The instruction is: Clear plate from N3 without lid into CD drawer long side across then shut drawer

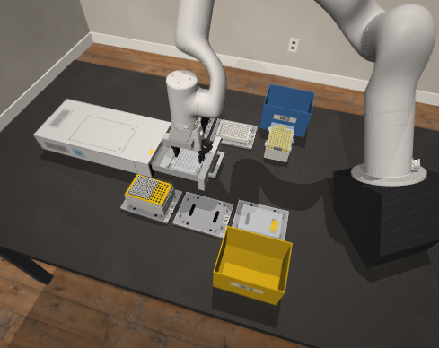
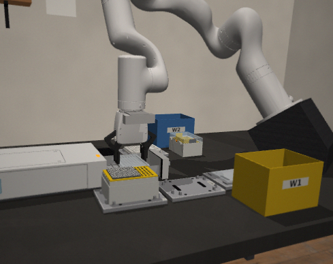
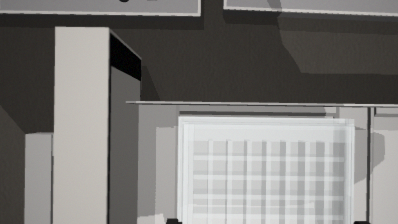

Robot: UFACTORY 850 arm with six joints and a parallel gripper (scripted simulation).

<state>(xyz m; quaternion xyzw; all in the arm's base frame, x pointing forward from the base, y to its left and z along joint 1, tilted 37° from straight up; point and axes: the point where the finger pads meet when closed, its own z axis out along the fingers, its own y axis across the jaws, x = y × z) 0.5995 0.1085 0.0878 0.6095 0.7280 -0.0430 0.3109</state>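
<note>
Now: the drawer 4 cm ahead of my hand and 1 cm below it. The rest, counted from my hand: white cooler CD: 18 cm ahead, 1 cm to the left, 1 cm below; yellow-topped tip rack: 18 cm to the left, 4 cm ahead, 1 cm above; clear well plate: 1 cm below.
</note>
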